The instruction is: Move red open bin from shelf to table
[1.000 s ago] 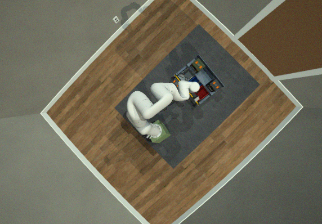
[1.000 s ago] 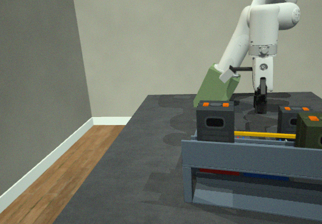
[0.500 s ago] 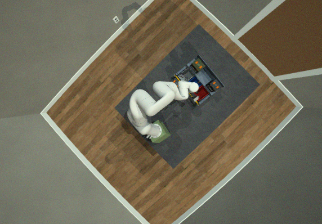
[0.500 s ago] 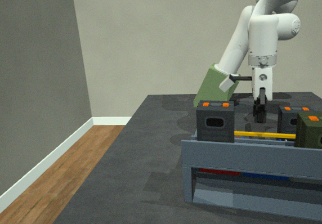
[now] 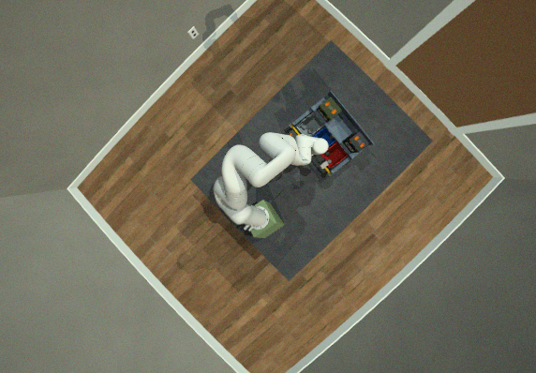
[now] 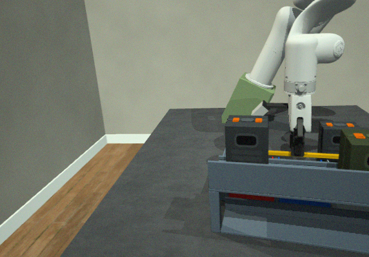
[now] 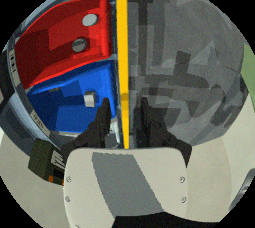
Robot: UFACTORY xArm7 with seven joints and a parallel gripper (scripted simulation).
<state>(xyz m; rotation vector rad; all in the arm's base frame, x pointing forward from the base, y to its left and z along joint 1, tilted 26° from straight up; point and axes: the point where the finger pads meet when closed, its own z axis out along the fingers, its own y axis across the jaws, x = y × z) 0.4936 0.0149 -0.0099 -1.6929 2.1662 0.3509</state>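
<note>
Now: hand 3 cm above the yellow bar. The rest, counted from my hand: grey bin 13 cm ahead, 9 cm to the left, 4 cm below; blue bin 10 cm ahead, 4 cm below, 2 cm to the right; red open bin 13 cm to the right, 8 cm ahead, 4 cm below.
</note>
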